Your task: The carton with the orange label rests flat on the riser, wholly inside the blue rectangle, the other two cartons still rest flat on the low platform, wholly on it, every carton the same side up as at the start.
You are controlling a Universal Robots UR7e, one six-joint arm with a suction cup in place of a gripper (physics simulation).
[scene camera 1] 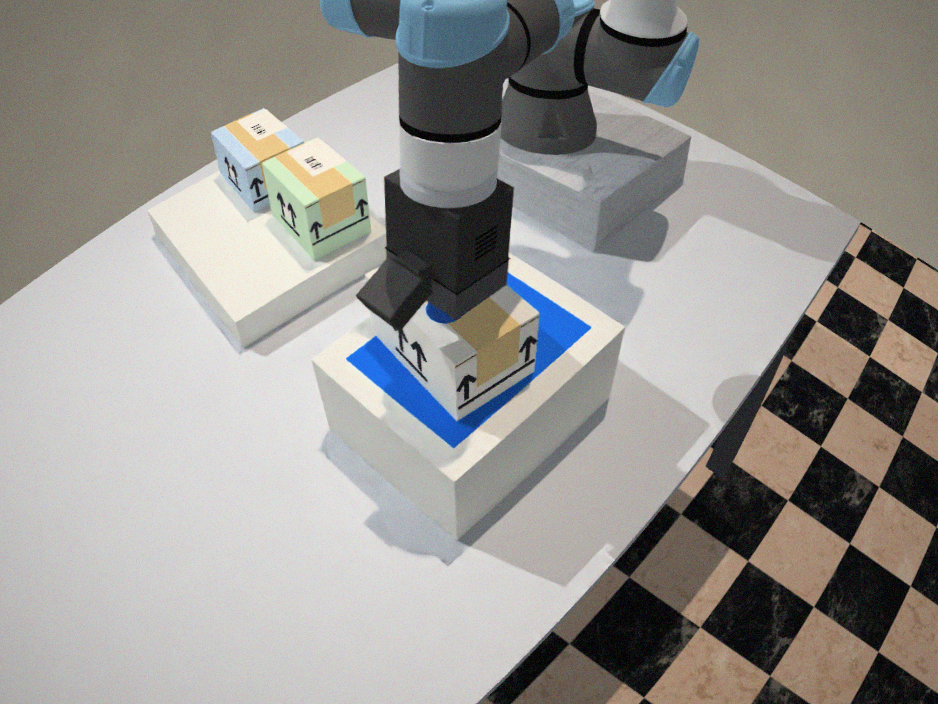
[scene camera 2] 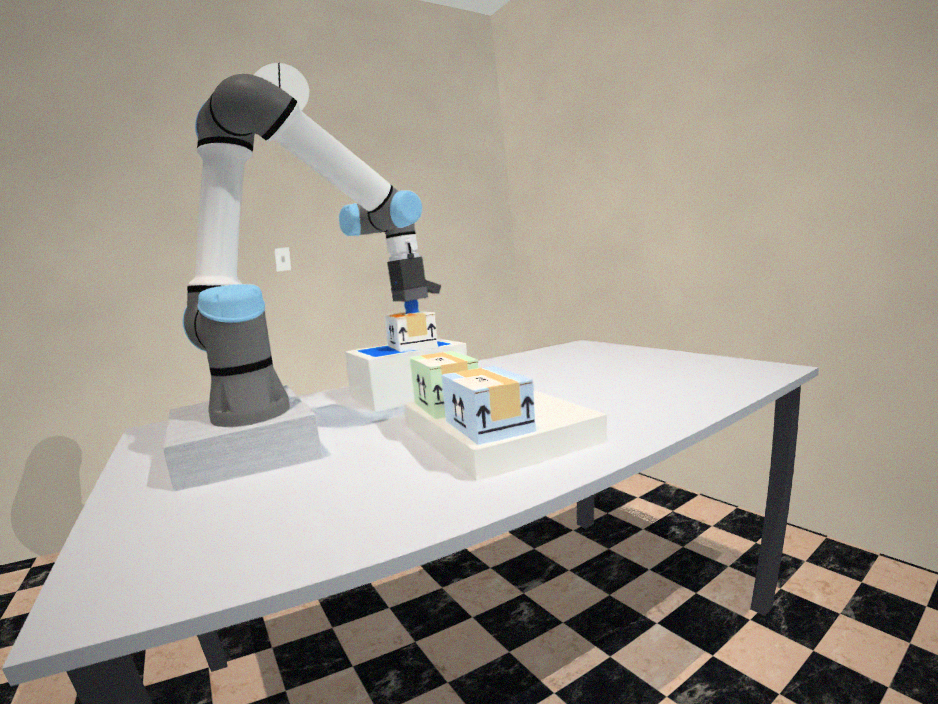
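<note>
A white carton stands upright on or just above the blue rectangle on the riser. Its base looks inside the blue edges; a tiny gap cannot be ruled out. A bit of orange label shows on its top in scene camera 2. My suction cup touches its top and is shut on it. A green carton and a light blue carton stand upright on the low platform.
The low platform stands beside the riser, with the green carton nearer the riser. The robot's base stands on a grey block on the white table. A table edge runs along the right in scene camera 1.
</note>
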